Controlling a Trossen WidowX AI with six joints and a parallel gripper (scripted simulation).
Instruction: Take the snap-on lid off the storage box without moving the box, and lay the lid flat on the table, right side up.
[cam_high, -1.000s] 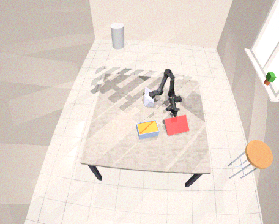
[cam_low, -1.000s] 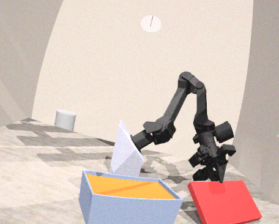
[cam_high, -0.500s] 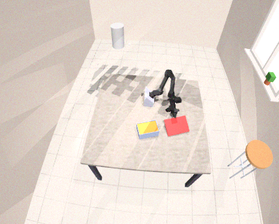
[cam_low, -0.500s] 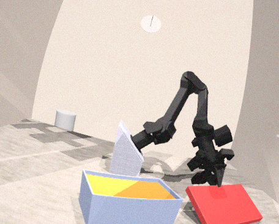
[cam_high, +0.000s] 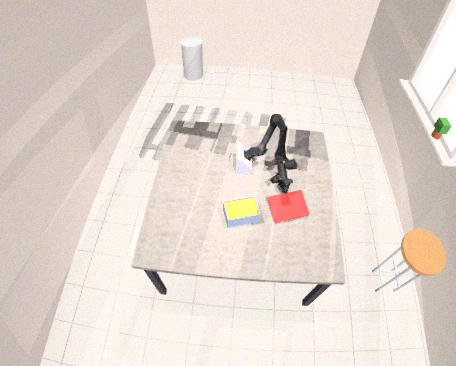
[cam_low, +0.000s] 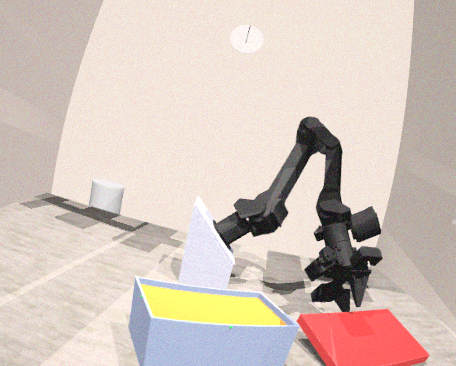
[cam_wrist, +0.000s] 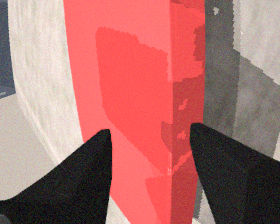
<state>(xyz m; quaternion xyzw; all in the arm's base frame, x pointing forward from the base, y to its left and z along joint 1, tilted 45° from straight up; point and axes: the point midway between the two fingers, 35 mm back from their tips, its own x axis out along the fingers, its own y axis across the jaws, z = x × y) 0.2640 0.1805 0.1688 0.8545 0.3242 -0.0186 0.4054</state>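
My gripper tip is now 8 cm short of the lid, 2 cm to the right of it and 3 cm above it. The rest, counted from my gripper tip: storage box 14 cm ahead, 30 cm to the right, 1 cm below.
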